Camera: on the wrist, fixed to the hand. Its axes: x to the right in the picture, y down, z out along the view.
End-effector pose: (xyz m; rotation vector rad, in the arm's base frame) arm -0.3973 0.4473 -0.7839 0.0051 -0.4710 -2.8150
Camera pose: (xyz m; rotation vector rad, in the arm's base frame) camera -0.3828 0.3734 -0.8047 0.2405 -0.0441 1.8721
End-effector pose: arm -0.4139 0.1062 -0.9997 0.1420 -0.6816 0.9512
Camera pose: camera -0.4415 0.1657 -1.0420 0.4543 -0.8801 -0.6596
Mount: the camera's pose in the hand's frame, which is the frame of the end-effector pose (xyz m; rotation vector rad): 0.0059 0.0643 -0.0439 -0.3644 -0.4354 -1.4961
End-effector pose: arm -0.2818 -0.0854 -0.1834 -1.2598 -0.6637 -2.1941
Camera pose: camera -0.2701 -0.1625 -0.1879 0.8765 0.9759 1.6738
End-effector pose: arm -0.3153 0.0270 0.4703 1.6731 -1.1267 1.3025
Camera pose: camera -0.3897 0.0430 0.4878 1.8121 -0.0514 -0.2046
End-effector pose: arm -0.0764 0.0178 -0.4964 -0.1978 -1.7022 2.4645
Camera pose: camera -0.0766 0.0367 -0.5722 1.1778 -1.4307 1.0850
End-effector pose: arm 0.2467 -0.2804 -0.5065 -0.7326 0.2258 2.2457
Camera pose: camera 0.2170 -0.3383 -0.5497 -0.3163 -0.7390 0.9155
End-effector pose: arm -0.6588 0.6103 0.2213 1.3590 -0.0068 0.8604
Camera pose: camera -0.7097 0.6482 0.2668 0.8198 0.4391 -0.6682
